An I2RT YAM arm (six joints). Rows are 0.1 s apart.
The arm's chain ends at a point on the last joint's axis. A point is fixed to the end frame.
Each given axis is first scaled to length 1.
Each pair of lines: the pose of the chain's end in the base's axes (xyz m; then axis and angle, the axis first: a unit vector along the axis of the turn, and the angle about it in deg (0 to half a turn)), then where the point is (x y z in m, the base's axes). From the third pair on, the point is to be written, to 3 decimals.
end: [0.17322 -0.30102 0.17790 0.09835 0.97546 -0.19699 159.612]
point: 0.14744 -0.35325 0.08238
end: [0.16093 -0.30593 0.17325 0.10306 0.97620 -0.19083 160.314]
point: 0.13381 -0.35651 0.07721
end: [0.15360 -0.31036 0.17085 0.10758 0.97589 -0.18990 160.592]
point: 0.126 -0.360 0.075
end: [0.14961 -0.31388 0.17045 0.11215 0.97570 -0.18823 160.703]
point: 0.121 -0.363 0.074
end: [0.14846 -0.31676 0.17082 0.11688 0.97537 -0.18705 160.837]
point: 0.120 -0.365 0.074
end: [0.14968 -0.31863 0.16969 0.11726 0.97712 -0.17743 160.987]
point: 0.121 -0.365 0.072
